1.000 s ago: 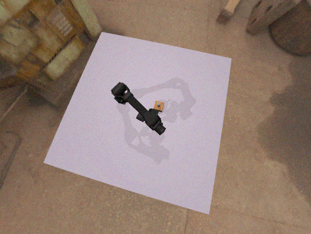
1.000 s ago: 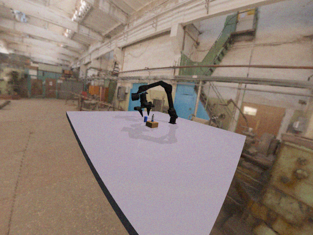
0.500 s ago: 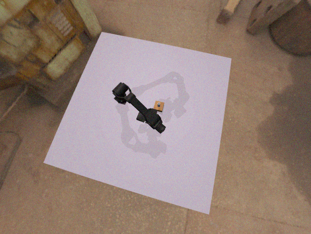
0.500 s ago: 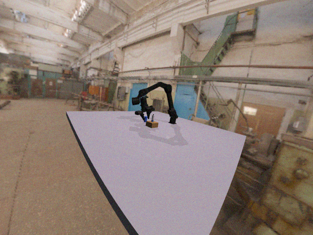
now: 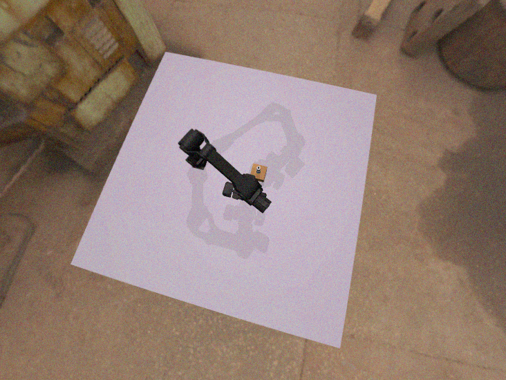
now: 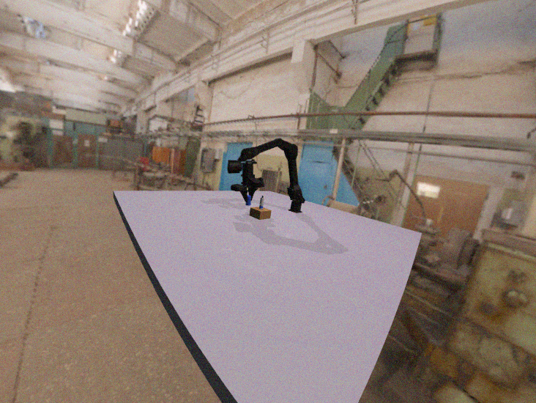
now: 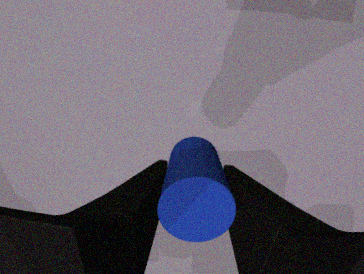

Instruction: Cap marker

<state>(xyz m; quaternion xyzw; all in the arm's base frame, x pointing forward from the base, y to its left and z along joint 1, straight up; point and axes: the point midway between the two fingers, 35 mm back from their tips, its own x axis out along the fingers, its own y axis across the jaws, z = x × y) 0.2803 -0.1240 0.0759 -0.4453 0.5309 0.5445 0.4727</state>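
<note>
The holder block is 4 cm ahead of my gripper tip, 14 cm to the left of it and 2 cm below it. The rest, counted from my gripper tip: blue cap: 1 cm above.
</note>
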